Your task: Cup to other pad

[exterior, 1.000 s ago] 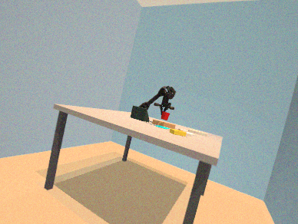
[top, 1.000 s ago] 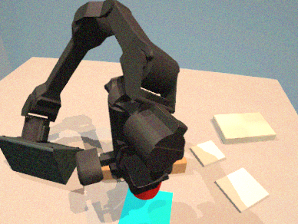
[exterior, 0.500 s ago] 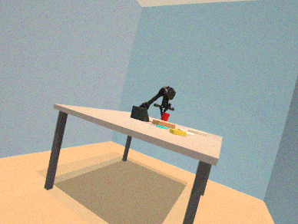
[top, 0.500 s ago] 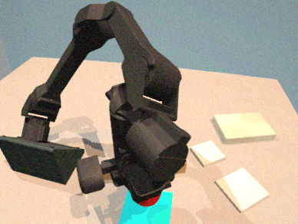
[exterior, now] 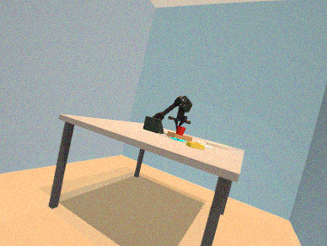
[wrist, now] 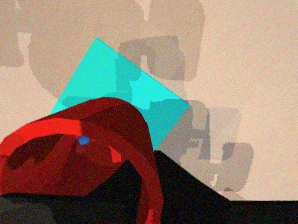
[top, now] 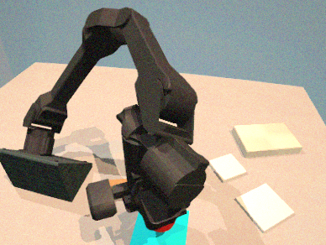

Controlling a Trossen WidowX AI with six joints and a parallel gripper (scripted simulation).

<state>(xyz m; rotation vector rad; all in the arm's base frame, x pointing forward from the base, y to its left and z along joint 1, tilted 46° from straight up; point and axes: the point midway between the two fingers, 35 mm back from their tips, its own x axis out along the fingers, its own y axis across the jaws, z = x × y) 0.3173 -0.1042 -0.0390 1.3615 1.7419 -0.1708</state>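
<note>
Right now the blue marble is 4 cm ahead of my gripper tip, 3 cm to the left of it and 2 cm below it. From my gripper tip the other things lie so: cyan pad (9 cm below, 2 cm to the left, 2 cm ahead); then red cup (3 cm ahead, 2 cm to the left); then pale blue pad (22 cm to the left, 9 cm below, 5 cm behind).
</note>
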